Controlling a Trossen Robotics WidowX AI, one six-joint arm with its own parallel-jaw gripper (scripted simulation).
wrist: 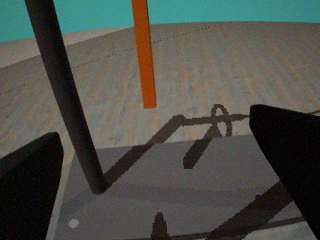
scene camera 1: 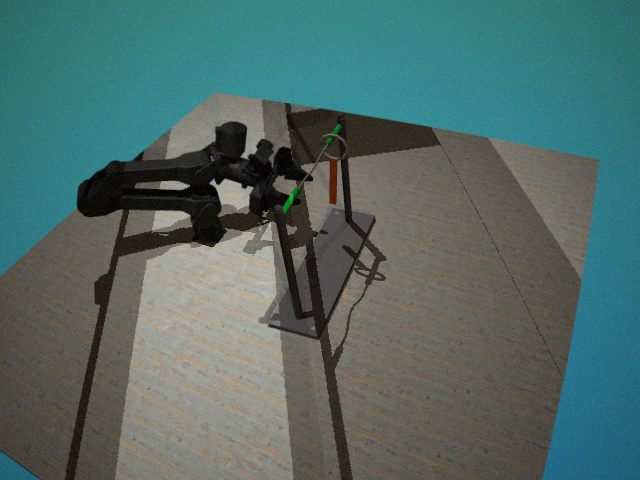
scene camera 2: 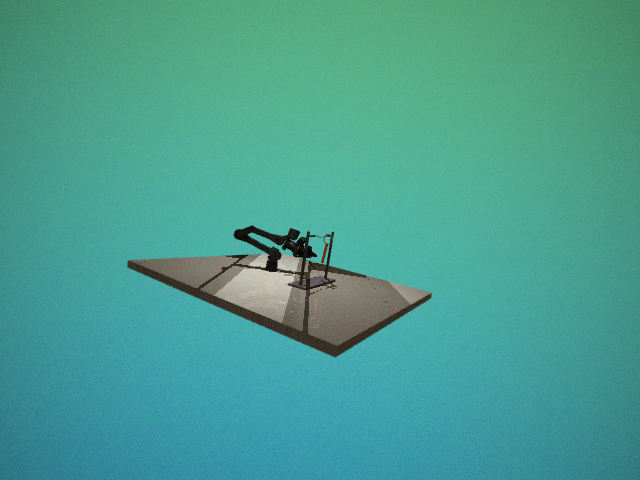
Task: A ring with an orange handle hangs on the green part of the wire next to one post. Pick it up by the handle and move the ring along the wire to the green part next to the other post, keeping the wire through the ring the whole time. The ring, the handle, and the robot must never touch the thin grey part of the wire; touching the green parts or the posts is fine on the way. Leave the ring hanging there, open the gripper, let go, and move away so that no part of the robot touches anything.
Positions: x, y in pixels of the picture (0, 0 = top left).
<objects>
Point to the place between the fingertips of the gripper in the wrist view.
156, 128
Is the gripper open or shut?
Open.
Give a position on a dark grey base plate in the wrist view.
226, 180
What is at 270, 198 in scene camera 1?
The gripper.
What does the gripper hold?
Nothing.
</objects>
